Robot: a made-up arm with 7 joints.
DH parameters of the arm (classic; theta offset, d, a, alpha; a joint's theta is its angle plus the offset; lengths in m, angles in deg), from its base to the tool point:
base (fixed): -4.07 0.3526 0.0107 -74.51
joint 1: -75.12 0.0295 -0.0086 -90
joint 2: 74 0.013 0.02 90
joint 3: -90 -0.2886 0.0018 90
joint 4: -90 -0.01 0.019 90
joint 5: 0 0.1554 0.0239 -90
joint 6: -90 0.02 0.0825 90
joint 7: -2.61 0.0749 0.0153 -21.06
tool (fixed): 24.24 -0.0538 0 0
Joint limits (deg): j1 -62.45..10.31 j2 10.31..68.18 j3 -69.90..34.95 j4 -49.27..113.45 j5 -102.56..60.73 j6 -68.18..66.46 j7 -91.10..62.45
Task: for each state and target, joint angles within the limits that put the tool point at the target. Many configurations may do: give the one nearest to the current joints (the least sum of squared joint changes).
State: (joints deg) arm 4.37 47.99 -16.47 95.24 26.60 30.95 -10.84
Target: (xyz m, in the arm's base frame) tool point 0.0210 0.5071 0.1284
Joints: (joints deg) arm -22.59 61.67 -23.95 96.87 31.55 37.71 -15.50
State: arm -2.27 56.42 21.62 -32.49 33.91 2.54 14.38
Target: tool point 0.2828 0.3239 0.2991
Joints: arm -13.90 65.59 22.66 -5.04 31.95 13.97 15.63
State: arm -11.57 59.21 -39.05 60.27 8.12 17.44 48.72
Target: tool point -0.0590 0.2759 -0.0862
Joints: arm 10.31 51.03 -55.40 37.57 10.31 -2.27 46.15
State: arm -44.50 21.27 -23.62 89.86 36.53 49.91 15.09
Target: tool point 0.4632 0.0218 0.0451
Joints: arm -61.53 10.31 -31.24 59.88 43.29 48.25 9.31
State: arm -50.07 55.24 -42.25 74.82 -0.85 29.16 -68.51
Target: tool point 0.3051 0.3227 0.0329
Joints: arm -46.08 45.35 -42.70 71.33 -1.09 24.92 -74.83
